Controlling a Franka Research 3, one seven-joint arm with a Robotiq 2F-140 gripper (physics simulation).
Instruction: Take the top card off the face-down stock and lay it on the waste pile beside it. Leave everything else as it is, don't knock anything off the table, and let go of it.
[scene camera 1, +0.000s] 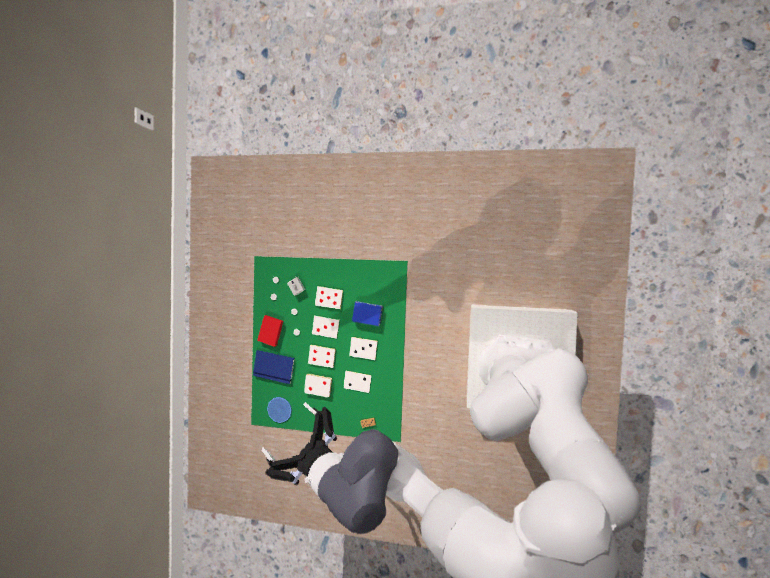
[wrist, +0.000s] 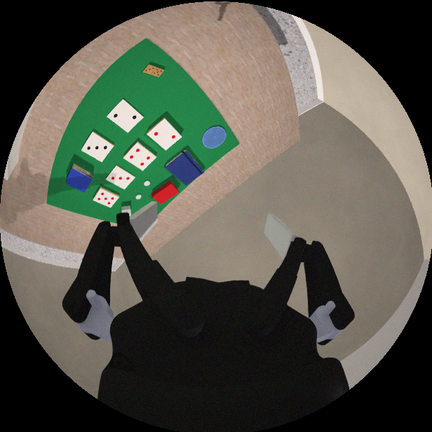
Note:
I see my gripper (scene camera 1: 286, 428) and a green mat (scene camera 1: 380, 282).
My gripper shows as well in the wrist view (wrist: 212, 217). The green mat also shows in the wrist view (wrist: 173, 95).

